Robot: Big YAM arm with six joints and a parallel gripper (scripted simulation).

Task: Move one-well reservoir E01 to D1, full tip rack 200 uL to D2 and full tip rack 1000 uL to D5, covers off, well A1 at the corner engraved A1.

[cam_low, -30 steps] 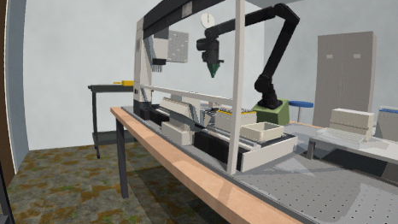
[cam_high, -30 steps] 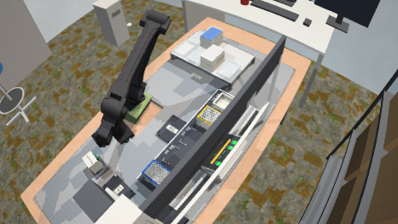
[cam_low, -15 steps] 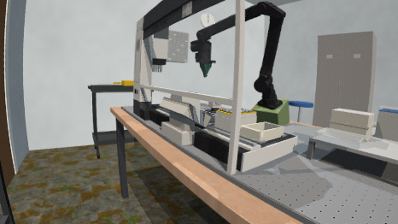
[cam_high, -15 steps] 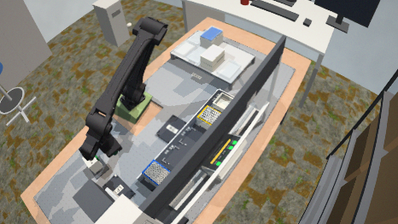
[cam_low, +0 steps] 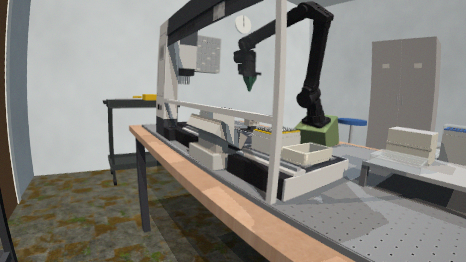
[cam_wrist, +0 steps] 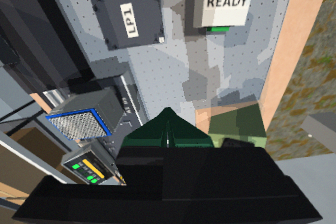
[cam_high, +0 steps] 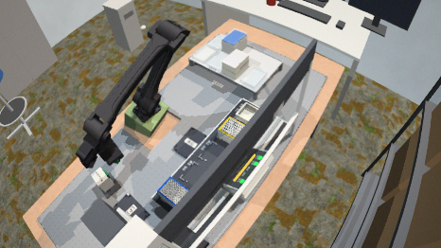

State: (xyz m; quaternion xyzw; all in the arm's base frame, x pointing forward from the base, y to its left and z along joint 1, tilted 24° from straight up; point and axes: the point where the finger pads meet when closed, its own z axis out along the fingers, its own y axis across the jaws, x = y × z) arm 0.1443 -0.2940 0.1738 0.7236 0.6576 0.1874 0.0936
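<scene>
My hand is 16 cm above the ready button box, 10 cm past it and 9 cm to the left of it. Also, from my hand: dark pad labelled LP1: 23 cm below, 10 cm to the right, 8 cm ahead; white label: 32 cm to the left, 22 cm below, 3 cm ahead; blue tip rack: 21 cm ahead, 11 cm below, 8 cm to the left.
</scene>
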